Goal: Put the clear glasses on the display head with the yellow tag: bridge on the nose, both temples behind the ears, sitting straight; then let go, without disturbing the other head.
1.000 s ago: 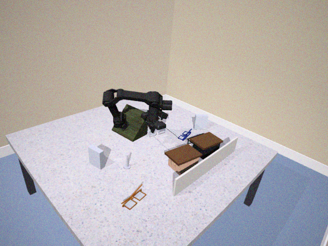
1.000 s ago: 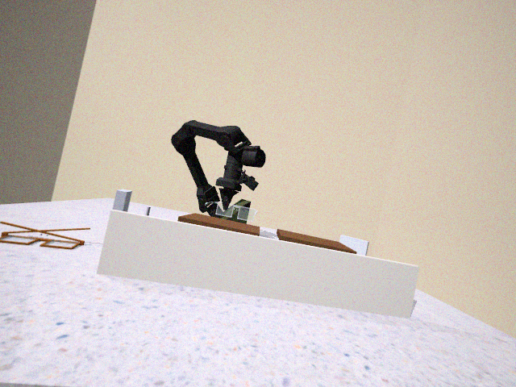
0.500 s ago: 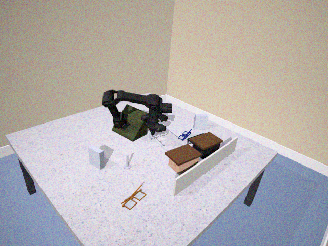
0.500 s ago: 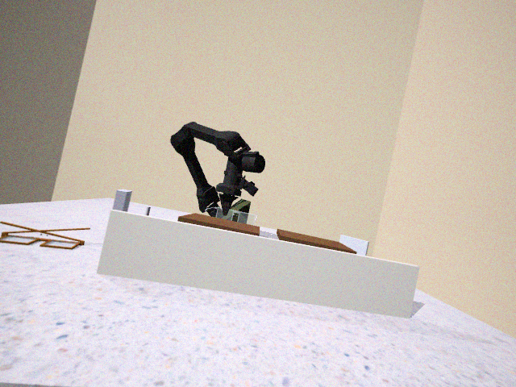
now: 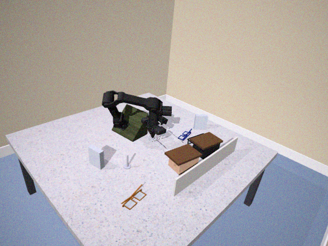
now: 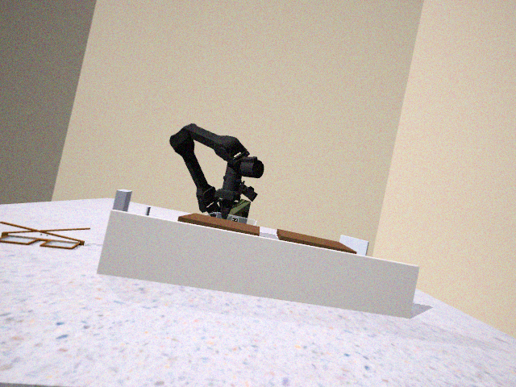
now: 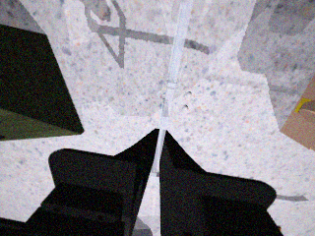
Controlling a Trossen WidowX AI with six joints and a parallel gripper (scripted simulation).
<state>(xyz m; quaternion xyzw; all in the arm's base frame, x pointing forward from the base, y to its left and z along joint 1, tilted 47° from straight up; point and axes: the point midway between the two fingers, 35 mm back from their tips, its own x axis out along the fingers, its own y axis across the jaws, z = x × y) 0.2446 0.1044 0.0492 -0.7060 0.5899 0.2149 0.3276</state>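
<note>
The skin-coloured head is 23 cm ahead of my gripper tip, 3 cm below it and 2 cm to the left of it. Also, from my gripper tip: metal stand post 23 cm to the right, 7 cm ahead, 6 cm below; white wall 35 cm ahead, 13 cm to the left, 3 cm below; dark head 23 cm to the left, 21 cm ahead, 3 cm below.
</note>
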